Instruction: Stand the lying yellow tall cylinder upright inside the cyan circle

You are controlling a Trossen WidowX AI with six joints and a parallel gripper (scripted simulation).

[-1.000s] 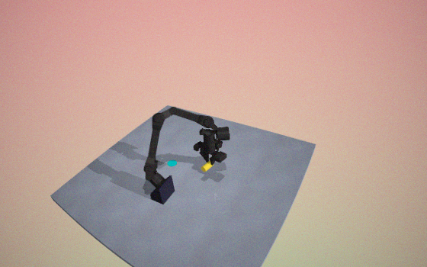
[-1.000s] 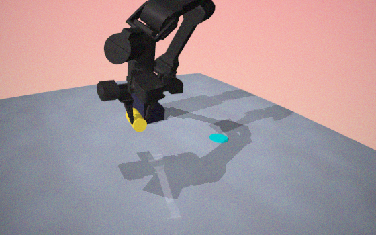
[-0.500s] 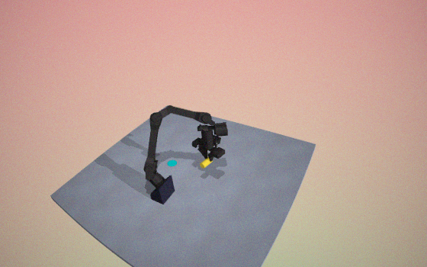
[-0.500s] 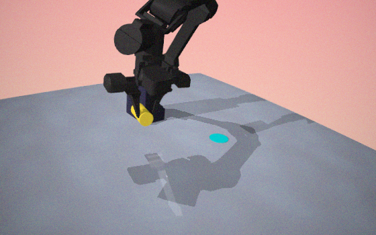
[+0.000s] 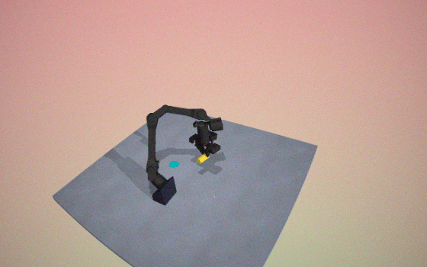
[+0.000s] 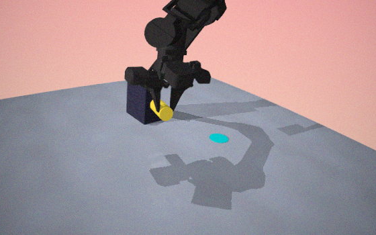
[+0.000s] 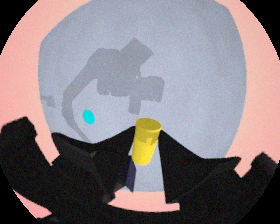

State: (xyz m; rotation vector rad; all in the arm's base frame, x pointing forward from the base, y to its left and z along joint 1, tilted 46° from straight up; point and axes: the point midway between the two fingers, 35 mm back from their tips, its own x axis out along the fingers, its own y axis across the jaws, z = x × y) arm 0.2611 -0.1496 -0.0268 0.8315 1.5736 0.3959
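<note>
Now: gripper tip 10 mm past the cyan circle, 230 mm to the right of it and 140 mm above it. Round my gripper tip: yellow tall cylinder: 20 mm behind, 10 mm to the left.
</note>
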